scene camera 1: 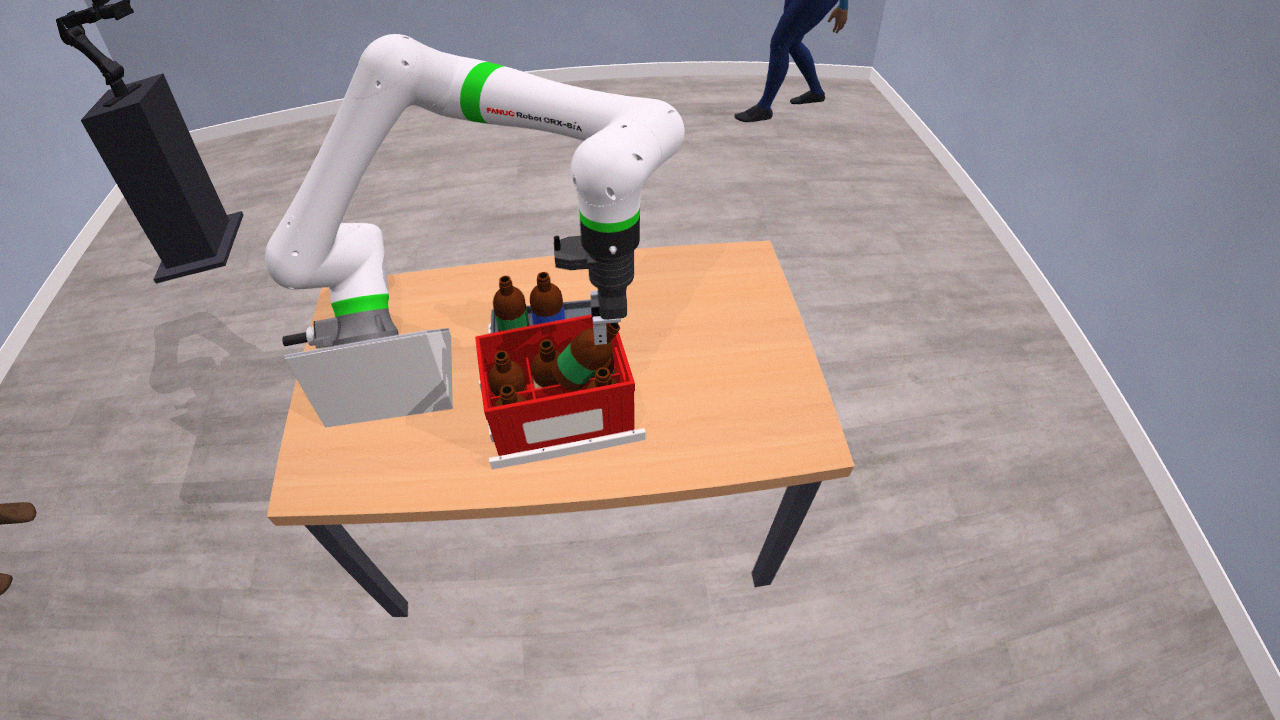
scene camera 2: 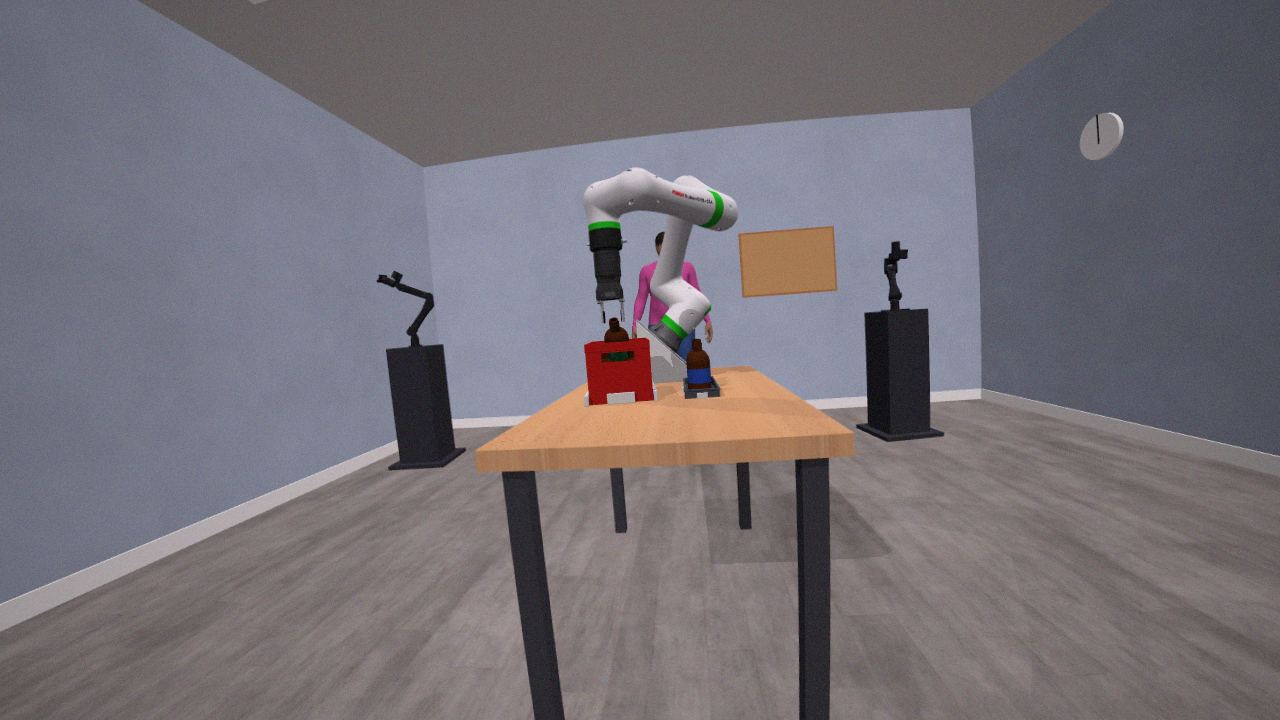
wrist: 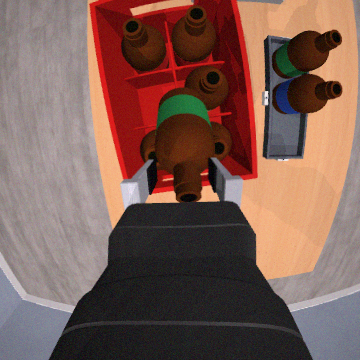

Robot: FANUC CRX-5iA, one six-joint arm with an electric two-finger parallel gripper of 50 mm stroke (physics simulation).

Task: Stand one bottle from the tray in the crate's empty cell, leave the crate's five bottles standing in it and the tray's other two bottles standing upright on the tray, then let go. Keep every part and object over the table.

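Places are measured from the arm's base along level axes (x ahead, y left, z up), in millimetres.
Pixels of known places: gripper, fingertip midpoint: (scene camera 1: 599,331) (scene camera 2: 613,322) (wrist: 181,168); arm's base at its link origin: (scene camera 1: 365,341) (scene camera 2: 662,341).
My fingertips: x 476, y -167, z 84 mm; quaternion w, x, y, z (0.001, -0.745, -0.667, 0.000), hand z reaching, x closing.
Ahead of a thing's pixels: the offset from my fingertips to its top centre. "pt": to the spot under its first point. Level surfaces: height alone.
A brown bottle with a green label (scene camera 1: 586,356) (scene camera 2: 615,334) (wrist: 185,129) lies tilted on top of bottles in the red crate @(dx -93, dy +5, dz -57 mm) (scene camera 1: 619,411) (scene camera 2: 599,376) (wrist: 111,85), neck towards the wrist. My gripper (scene camera 1: 600,331) (scene camera 2: 613,317) (wrist: 181,168) is open, its fingers on either side of the upper part of this bottle in the wrist view, holding nothing. The crate's five bottles stand in their cells, two partly hidden under the tilted one. The empty cell is the middle one on the left in the wrist view. A green-label bottle @(dx -159, dy +262, dz -73 mm) (scene camera 1: 510,302) (wrist: 305,52) and a blue-label bottle @(dx -76, dy +252, dz -73 mm) (scene camera 1: 546,295) (scene camera 2: 698,362) (wrist: 306,94) stand on the grey tray @(pt dx -11, dy +197, dz -220 mm) (wrist: 266,127).
The tray is beside the crate, on the right in the wrist view. A white rail @(dx -92, dy -94, dz -203 mm) (scene camera 1: 568,449) lies along the crate's front foot. A grey-white panel (scene camera 1: 375,376) stands near the arm's base on the wooden table @(dz -232 mm) (scene camera 1: 733,358).
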